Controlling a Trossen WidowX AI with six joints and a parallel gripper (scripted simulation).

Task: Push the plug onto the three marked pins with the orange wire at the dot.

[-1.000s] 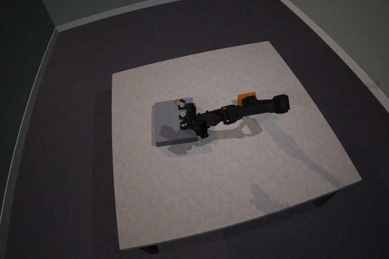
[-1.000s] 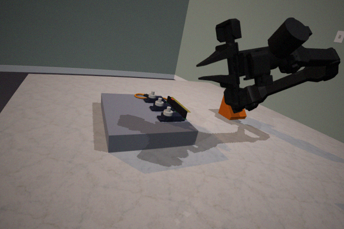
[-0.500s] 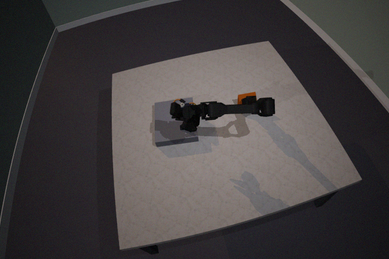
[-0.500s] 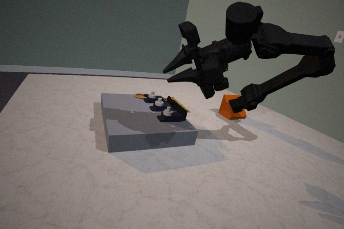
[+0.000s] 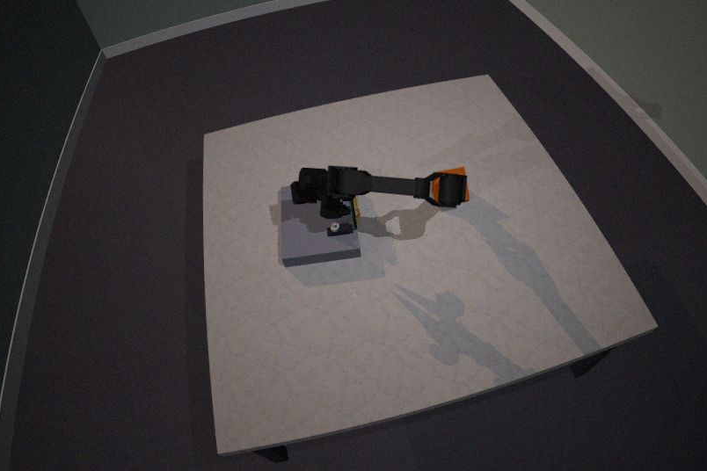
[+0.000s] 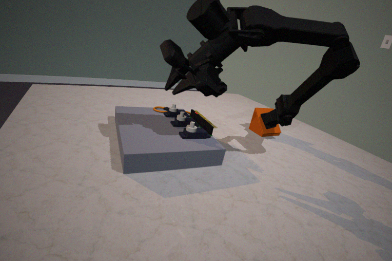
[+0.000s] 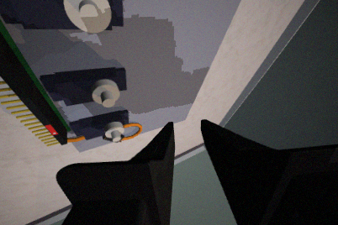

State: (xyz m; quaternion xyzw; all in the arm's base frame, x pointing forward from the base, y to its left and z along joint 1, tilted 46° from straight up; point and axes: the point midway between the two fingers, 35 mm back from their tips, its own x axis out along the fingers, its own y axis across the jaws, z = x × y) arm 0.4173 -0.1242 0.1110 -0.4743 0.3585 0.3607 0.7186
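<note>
Now: the red band 130 mm behind my gripper tip, 30 mm to the right of it and 70 mm below it. Also, from my gripper tip: grey holder: 40 mm ahead, 20 mm to the right, 120 mm below; dark strip: 120 mm behind, 90 mm below.
</note>
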